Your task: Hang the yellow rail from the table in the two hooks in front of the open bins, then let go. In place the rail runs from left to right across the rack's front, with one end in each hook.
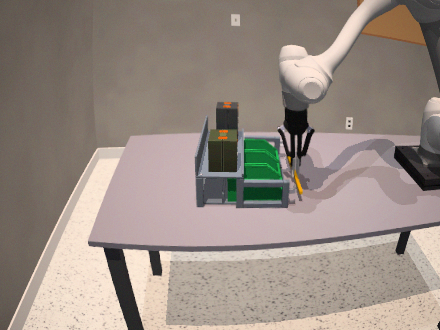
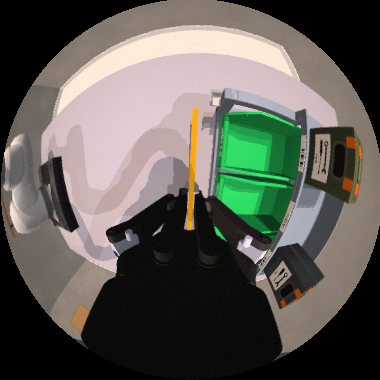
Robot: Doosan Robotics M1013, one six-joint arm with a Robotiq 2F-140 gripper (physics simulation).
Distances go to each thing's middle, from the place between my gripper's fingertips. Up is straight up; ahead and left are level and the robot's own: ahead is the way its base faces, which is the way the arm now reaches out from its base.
My hand is 23 cm short of the olive toolbox [image 1: 222, 144], 12 cm below it and 11 cm to the right of it. From my hand the other things lie so: dark grey toolbox [image 2: 291, 273] 24 cm ahead, 14 cm above, 12 cm to the right.
